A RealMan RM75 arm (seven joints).
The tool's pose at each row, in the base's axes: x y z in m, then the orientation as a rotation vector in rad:
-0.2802 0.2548 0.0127 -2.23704 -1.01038 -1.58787
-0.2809 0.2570 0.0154 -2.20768 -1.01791 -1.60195
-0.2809 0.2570 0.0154 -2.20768 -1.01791 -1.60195
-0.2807 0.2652 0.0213 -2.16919 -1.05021 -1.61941
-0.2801 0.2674 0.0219 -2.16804 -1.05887 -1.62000
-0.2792 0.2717 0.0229 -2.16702 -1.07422 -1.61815
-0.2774 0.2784 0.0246 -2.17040 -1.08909 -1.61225
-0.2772 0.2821 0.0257 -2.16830 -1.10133 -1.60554
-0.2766 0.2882 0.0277 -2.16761 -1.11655 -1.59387
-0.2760 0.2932 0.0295 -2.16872 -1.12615 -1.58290
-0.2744 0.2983 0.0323 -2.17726 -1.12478 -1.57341
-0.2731 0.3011 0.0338 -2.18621 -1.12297 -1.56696
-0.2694 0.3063 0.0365 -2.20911 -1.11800 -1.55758
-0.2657 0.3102 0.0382 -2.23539 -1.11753 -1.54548
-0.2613 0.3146 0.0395 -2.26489 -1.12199 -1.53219
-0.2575 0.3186 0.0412 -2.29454 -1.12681 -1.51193
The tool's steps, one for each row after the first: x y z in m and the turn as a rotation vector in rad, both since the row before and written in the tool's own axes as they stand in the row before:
0.0032 -0.0015 -0.0004 0.01019 0.02142 -0.00578
0.0000 0.0000 0.0000 0.00000 0.00000 0.00000
0.0086 -0.0047 0.0025 0.01641 0.02336 -0.02320
0.0015 -0.0010 0.0015 0.00143 -0.00084 -0.00606
0.0028 -0.0022 0.0028 0.00371 -0.00307 -0.00984
0.0045 -0.0031 0.0046 0.00354 -0.00704 -0.00863
0.0026 -0.0022 0.0019 0.00691 -0.00331 -0.00585
0.0045 -0.0033 0.0032 0.00950 -0.00641 -0.00637
0.0039 -0.0026 0.0027 0.00733 -0.00618 -0.00296
0.0049 -0.0017 0.0030 0.00083 -0.00808 0.00332
0.0027 -0.0006 0.0020 -0.00142 -0.00730 0.00250
0.0052 -0.0003 0.0045 -0.00826 -0.01635 0.00408
0.0038 0.0003 0.0041 -0.00831 -0.02026 0.00130
0.0039 0.0003 0.0050 -0.00930 -0.02360 -0.00231
0.0041 0.0002 0.0041 -0.00527 -0.02601 -0.00061

